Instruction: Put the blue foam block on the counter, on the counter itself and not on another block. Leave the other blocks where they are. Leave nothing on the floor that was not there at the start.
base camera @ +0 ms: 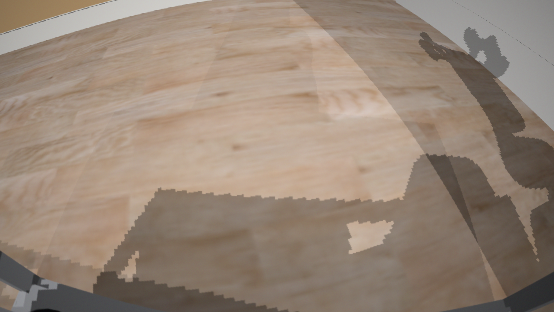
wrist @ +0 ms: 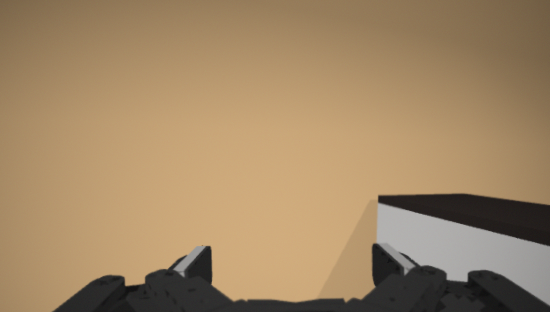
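Note:
My gripper is open, with its two dark fingers wide apart at the bottom of the wrist view and nothing between them. A counter with a dark top and a white side shows in part at the lower right of the wrist view, beyond and beside the right finger. The blue foam block does not show in either view, and no other block shows on the visible part of the counter top.
A tan wall fills much of the wrist view. In the base camera view, the wood floor carries shadows of the robot and its arm. A white baseboard runs along the upper left, and a white surface stands at the upper right.

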